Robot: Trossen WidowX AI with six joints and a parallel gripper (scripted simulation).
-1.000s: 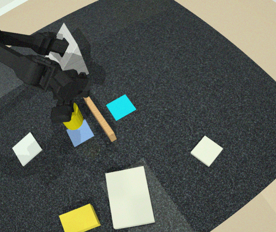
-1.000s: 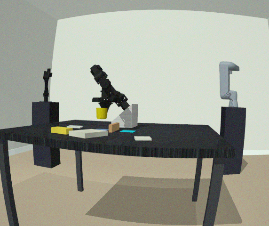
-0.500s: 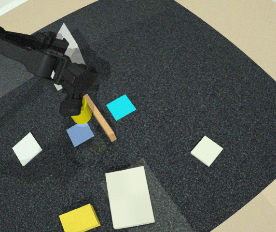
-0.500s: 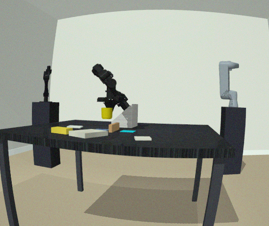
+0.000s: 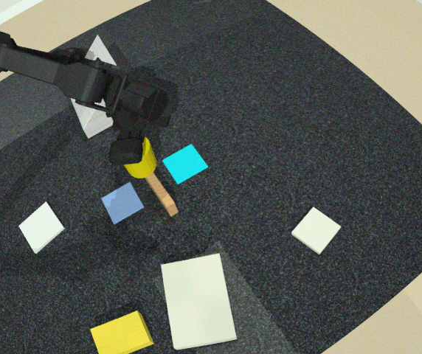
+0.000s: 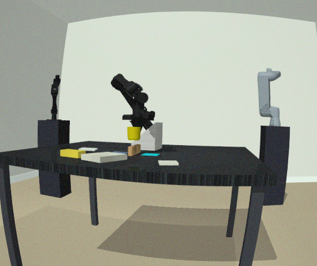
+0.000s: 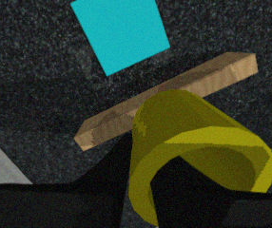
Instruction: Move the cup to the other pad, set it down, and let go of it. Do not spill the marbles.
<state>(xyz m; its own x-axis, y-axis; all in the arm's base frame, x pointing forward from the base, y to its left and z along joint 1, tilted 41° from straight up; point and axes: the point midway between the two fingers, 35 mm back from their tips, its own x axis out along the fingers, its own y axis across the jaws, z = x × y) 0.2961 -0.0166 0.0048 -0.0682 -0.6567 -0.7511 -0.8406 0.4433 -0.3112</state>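
The cyan pad is 11 cm below my gripper tip, 8 cm to the left of it and 2 cm ahead of it. The rest, counted from my gripper tip: wooden bar (9 cm below, 2 cm ahead, 1 cm to the right); then light blue pad (11 cm below, 10 cm to the right, 2 cm ahead); then cup (2 cm to the right, 2 cm ahead).
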